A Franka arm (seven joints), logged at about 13 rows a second.
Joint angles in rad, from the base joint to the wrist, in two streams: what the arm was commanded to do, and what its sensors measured. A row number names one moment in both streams.
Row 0, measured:
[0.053 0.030 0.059 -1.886 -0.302 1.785 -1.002]
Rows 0 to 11, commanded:
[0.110 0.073 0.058 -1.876 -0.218 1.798 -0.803]
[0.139 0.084 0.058 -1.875 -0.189 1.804 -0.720]
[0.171 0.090 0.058 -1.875 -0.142 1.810 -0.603]
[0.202 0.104 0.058 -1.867 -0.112 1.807 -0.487]
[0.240 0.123 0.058 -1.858 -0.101 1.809 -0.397]
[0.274 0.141 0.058 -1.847 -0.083 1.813 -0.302]
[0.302 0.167 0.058 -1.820 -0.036 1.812 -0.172]
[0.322 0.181 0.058 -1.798 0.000 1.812 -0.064]
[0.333 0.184 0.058 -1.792 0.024 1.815 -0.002]
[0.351 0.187 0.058 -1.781 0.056 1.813 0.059]
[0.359 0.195 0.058 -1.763 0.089 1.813 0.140]
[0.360 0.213 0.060 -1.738 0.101 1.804 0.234]
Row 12, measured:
[0.361 0.182 0.060 -1.793 0.058 1.811 0.113]
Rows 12 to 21, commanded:
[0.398 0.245 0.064 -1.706 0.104 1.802 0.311]
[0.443 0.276 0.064 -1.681 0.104 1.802 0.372]
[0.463 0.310 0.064 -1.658 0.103 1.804 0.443]
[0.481 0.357 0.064 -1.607 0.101 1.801 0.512]
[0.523 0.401 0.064 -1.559 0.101 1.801 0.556]
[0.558 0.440 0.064 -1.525 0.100 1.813 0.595]
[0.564 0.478 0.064 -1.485 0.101 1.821 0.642]
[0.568 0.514 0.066 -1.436 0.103 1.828 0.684]
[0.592 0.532 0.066 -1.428 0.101 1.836 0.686]
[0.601 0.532 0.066 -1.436 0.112 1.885 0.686]
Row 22, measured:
[0.594 0.493 0.063 -1.493 0.088 1.849 0.665]
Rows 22 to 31, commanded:
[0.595 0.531 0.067 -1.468 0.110 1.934 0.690]
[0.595 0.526 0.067 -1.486 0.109 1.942 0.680]
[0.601 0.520 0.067 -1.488 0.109 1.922 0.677]
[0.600 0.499 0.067 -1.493 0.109 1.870 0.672]
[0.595 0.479 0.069 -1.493 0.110 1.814 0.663]
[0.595 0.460 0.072 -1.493 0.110 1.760 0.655]
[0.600 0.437 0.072 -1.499 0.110 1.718 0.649]
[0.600 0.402 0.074 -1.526 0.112 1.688 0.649]
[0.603 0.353 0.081 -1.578 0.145 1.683 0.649]
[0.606 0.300 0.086 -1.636 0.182 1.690 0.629]
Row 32, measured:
[0.610 0.412 0.070 -1.505 0.124 1.677 0.666]
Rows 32 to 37, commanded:
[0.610 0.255 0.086 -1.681 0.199 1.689 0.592]
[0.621 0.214 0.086 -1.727 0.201 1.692 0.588]
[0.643 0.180 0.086 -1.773 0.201 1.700 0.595]
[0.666 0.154 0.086 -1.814 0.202 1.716 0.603]
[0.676 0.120 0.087 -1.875 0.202 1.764 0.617]
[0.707 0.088 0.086 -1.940 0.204 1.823 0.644]
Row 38, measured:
[0.680 0.177 0.083 -1.783 0.179 1.718 0.626]
